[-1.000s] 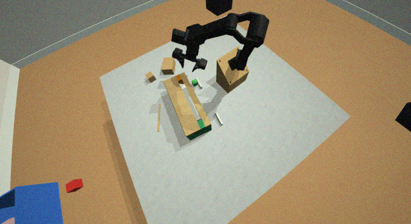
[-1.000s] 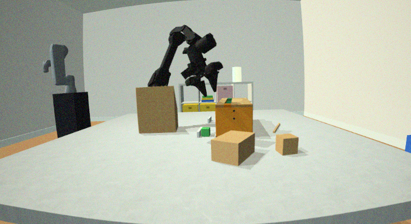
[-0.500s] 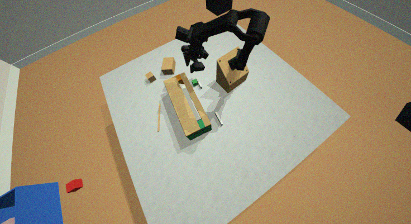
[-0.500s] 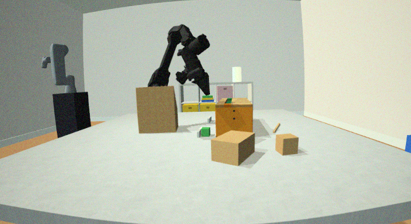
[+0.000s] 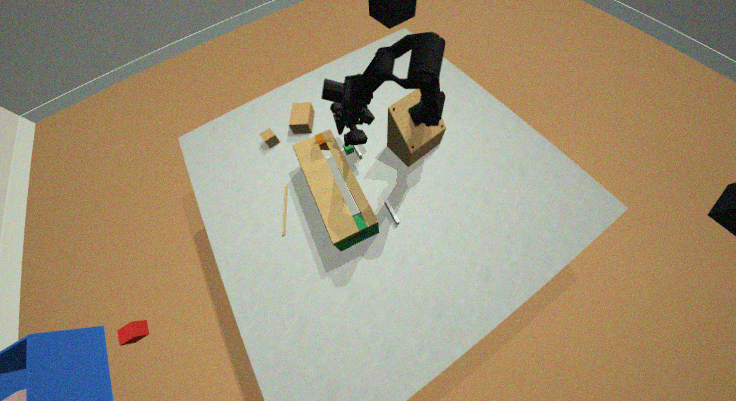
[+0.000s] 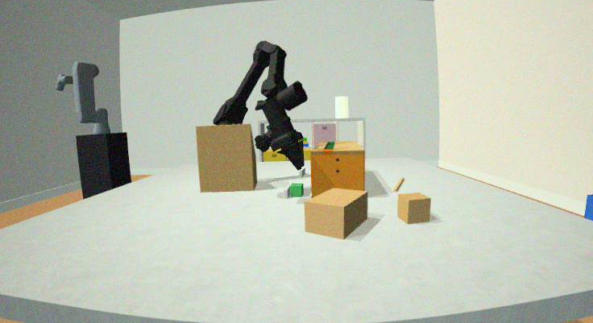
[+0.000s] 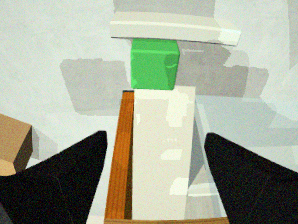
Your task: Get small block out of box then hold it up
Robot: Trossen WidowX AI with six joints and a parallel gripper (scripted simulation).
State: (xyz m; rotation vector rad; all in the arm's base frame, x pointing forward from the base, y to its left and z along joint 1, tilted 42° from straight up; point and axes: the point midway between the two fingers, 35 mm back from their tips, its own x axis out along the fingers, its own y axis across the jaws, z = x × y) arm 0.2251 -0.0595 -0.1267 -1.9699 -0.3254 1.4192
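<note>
Now: gripper tip 60 mm above the green block and 10 mm past it. From my gripper tip the other things lie so: thin stick (320 mm ahead, 80 mm below, 70 mm to the left).
</note>
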